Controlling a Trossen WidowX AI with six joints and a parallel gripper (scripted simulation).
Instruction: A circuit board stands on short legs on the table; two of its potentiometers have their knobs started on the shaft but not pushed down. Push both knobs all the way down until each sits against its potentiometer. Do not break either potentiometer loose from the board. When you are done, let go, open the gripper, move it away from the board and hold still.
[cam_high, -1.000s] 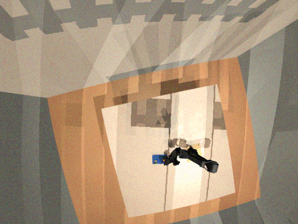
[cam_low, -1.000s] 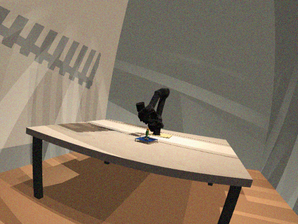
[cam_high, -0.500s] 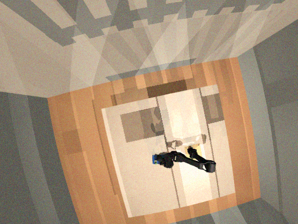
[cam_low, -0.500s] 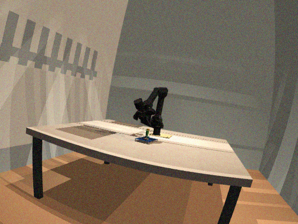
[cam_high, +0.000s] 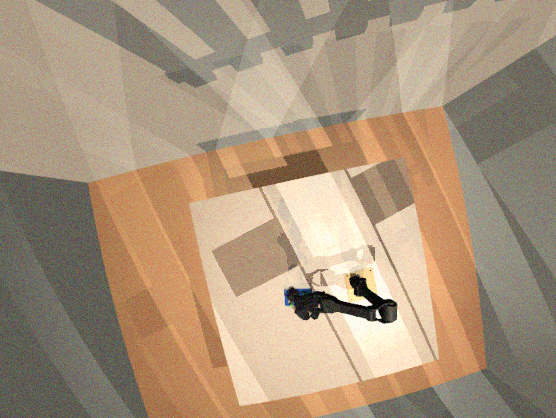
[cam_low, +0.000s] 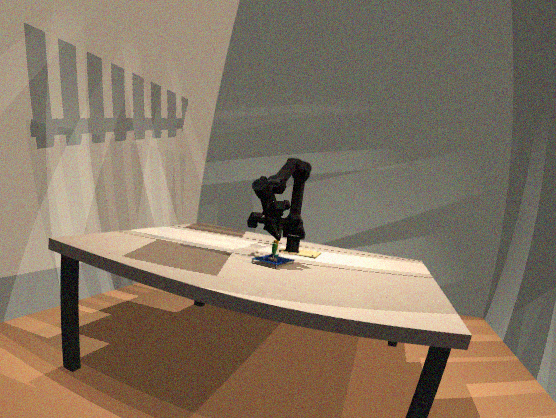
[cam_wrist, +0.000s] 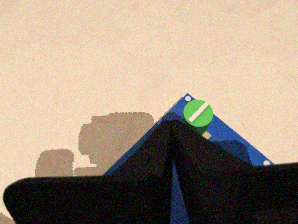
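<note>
My gripper tip is now 20 mm short of the green knob, 10 mm to the left of it and 30 mm above it. Round my gripper tip: orange knob 70 mm behind, 10 mm to the right, 30 mm below; then potentiometer 70 mm behind, 10 mm to the right, 40 mm below.
</note>
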